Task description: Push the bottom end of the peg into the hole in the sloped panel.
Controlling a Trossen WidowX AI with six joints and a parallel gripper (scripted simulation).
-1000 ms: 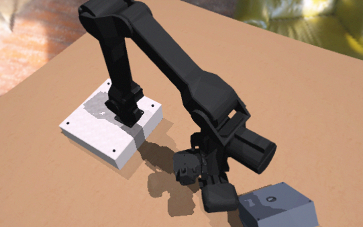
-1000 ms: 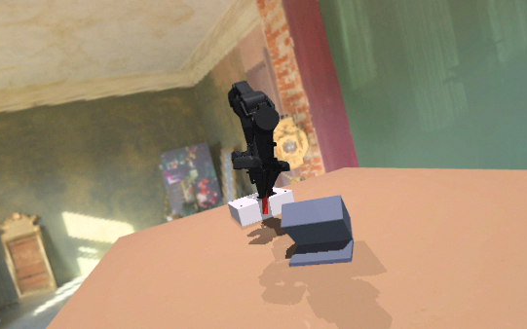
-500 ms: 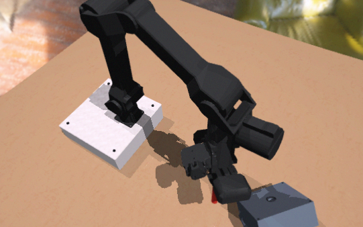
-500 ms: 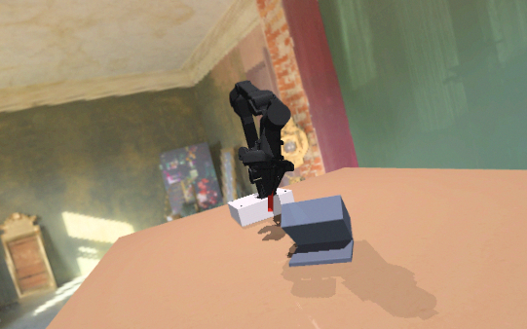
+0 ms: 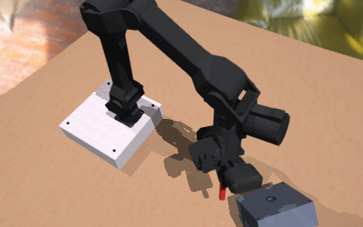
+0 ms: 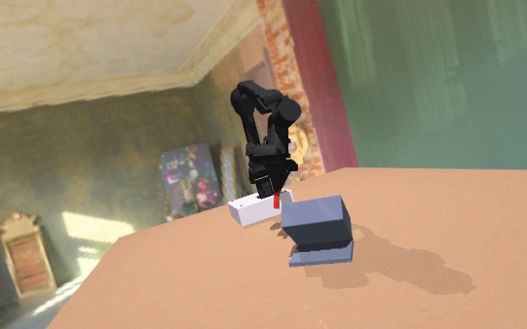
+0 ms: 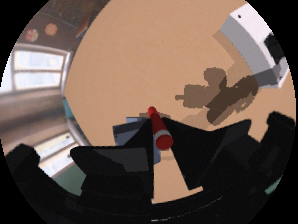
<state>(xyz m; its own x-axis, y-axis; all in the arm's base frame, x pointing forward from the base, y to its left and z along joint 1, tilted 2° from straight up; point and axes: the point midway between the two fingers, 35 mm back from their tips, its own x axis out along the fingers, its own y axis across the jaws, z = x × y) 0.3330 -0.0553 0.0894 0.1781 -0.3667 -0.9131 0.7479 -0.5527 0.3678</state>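
The grey panel block lies 12 cm ahead of my gripper tip, 7 cm below it and 4 cm to the left of it. The rest, counted from my gripper tip: red round peg 2 cm above, 1 cm to the left.
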